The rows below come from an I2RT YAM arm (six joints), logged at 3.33 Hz.
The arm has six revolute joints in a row. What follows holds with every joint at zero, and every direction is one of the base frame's.
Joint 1 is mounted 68 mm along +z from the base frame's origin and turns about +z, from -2.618 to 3.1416 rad.
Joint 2 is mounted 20 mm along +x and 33.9 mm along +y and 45.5 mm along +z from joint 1 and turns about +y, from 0 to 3.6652 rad.
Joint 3 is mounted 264 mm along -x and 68.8 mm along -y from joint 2 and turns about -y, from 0 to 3.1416 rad.
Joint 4 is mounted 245 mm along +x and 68.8 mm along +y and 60 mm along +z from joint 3 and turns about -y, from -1.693 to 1.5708 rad.
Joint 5 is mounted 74 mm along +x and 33.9 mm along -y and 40.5 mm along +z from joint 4 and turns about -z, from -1.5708 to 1.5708 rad.
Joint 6 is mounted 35.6 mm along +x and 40.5 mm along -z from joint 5 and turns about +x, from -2.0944 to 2.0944 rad.
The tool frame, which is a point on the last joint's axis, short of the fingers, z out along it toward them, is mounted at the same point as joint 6; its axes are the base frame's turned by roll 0, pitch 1.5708 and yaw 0 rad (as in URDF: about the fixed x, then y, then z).
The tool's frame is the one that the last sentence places.
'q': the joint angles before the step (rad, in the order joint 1, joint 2, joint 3, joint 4, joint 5, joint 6). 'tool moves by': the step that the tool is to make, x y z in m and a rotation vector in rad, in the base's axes. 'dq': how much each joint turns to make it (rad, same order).
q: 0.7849 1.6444 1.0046 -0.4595 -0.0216 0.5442
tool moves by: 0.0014 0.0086 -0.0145 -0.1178 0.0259 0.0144
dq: 0.0222 0.0789 0.0460 -0.0692 0.0615 -0.0190
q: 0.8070 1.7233 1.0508 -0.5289 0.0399 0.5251
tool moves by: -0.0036 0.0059 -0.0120 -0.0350 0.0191 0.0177
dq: 0.0214 0.0387 -0.0002 0.0003 0.0106 0.0000
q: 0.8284 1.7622 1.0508 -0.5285 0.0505 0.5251
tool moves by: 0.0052 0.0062 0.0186 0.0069 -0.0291 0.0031
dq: 0.0027 -0.0095 0.0656 -0.0500 0.0157 -0.0060
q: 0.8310 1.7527 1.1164 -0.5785 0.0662 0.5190
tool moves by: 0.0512 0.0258 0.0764 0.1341 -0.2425 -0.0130
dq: -0.0469 0.0419 0.3075 0.0056 0.0568 -0.0687
